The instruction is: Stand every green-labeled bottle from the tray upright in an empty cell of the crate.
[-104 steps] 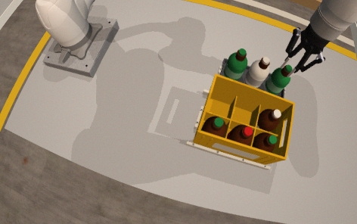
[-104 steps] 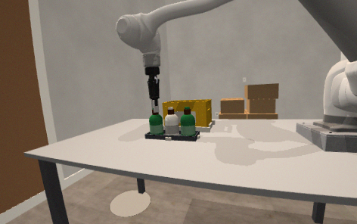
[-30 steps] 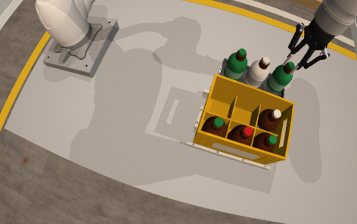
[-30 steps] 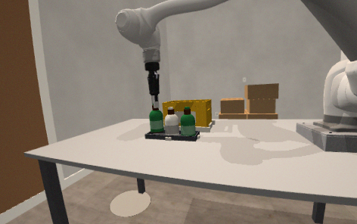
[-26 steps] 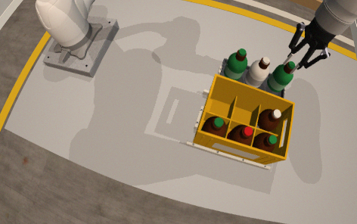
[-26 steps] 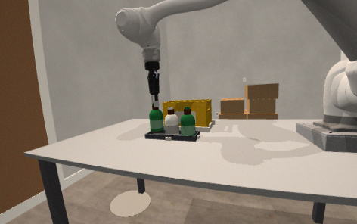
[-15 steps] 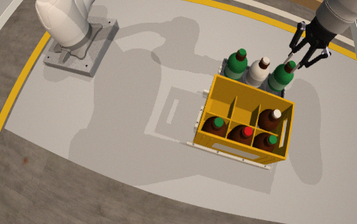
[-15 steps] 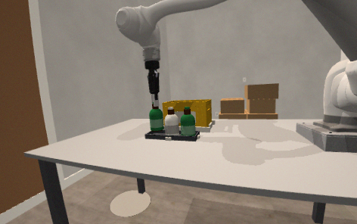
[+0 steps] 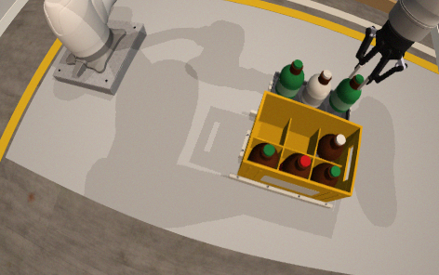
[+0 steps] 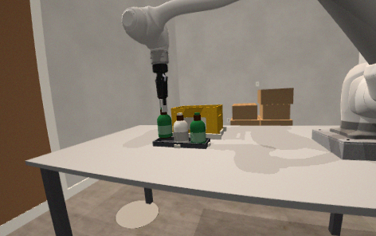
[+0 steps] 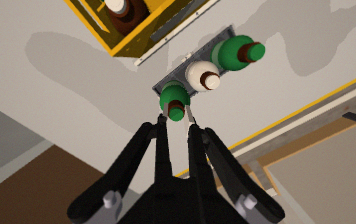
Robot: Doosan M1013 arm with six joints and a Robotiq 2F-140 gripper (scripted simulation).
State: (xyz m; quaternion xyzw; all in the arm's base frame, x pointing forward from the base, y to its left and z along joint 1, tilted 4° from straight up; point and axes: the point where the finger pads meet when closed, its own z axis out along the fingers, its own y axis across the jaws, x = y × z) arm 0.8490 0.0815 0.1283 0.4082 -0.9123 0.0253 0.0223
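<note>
Now: the white-labeled bottle 120 mm below my hand and 90 mm behind it. Also, from my hand: brown bottle 180 mm to the right, 110 mm below, 20 mm behind; yellow crate 230 mm to the right, 120 mm below, 110 mm behind; dark tray 190 mm below, 90 mm behind.
</note>
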